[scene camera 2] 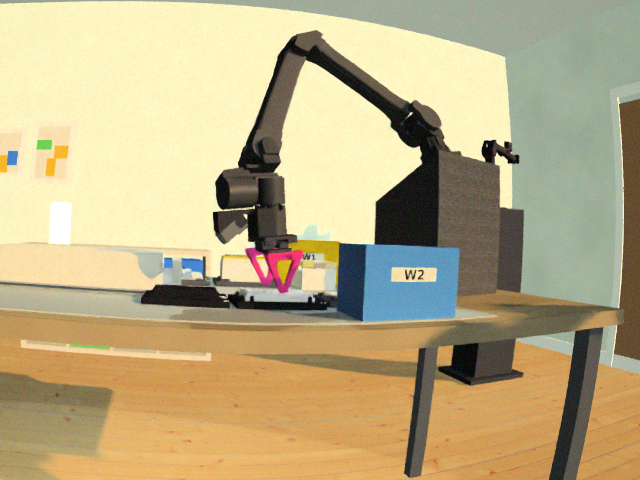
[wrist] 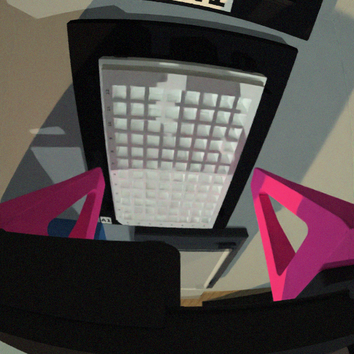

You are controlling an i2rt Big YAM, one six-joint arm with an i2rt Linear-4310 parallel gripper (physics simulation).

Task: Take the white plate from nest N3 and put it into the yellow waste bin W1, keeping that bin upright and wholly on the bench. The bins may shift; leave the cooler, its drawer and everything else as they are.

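Frame: origin at the arm's base, x left, y back, z up, level; metres.
Where they show: gripper, fingertip midpoint: (scene camera 2: 274,288); arm's base, origin of the base link: (scene camera 2: 441,168).
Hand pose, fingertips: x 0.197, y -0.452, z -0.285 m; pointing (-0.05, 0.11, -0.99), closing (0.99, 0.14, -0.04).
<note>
Things, the pixels of their top centre, and the offset from my fingertips. "spot": a spot on its surface instead.
- white plate, surface spot: (scene camera 2: 258,295) spot: dx +0.044, dy -0.038, dz -0.008 m
- yellow bin W1, middle of its top: (scene camera 2: 303,240) dx -0.513, dy +0.182, dz +0.089 m
- blue bin W2, middle of its top: (scene camera 2: 399,245) dx +0.128, dy +0.189, dz +0.089 m
- pale box, middle of its top: (scene camera 2: 314,260) dx -0.356, dy +0.171, dz +0.039 m
The white plate (scene camera 2: 258,295) (wrist: 170,145), with a grid of square wells, lies in the black nest (scene camera 2: 281,305) (wrist: 89,100). The nest's N3 label does not show in the wrist view. My gripper (scene camera 2: 274,287) (wrist: 177,175) is open and empty, pointing down over the plate. In the wrist view its pink fingers stand on either side of the plate's lower part, with a gap to each side. Their exact height over the bench is hard to tell. The yellow bin W1 (scene camera 2: 316,247) stands behind, partly hidden by my fingers, a pale box and the blue bin.
The blue bin W2 (scene camera 2: 377,299) (wrist: 65,227) stands right of the nest in the scene view. Another black nest (scene camera 2: 183,296) (wrist: 280,17) is on the other side. A dark frame (wrist: 187,241) lies below the plate in the wrist view. A pale box (scene camera 2: 312,279) stands before W1.
</note>
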